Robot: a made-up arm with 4 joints.
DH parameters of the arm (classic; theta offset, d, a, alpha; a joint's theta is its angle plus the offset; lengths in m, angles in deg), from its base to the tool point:
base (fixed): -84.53 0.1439 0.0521 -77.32
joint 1: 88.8 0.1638 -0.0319 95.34
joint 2: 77.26 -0.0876 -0.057 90
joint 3: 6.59 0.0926 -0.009 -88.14
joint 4: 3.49 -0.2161 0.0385 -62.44
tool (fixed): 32.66 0.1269 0 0
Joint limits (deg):
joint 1: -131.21..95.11
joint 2: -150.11..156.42
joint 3: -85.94..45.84
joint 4: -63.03..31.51
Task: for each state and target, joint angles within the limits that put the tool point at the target. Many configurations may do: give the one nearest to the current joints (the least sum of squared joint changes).
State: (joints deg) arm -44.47 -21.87 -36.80 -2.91
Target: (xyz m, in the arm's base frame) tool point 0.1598 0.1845 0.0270
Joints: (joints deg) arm -55.25 -32.66 -29.59 -11.27
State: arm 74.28 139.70 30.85 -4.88
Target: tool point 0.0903 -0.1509 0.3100
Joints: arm 93.01 138.45 44.38 -16.25
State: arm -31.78 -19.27 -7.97 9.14
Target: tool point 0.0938 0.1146 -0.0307
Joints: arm -67.49 6.26 -23.87 23.02
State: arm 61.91 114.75 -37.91 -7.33
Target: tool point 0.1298 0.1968 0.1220
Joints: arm 18.59 96.89 -54.49 1.13
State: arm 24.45 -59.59 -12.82 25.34
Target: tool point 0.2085 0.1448 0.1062
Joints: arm -17.76 -72.81 25.18 -8.44
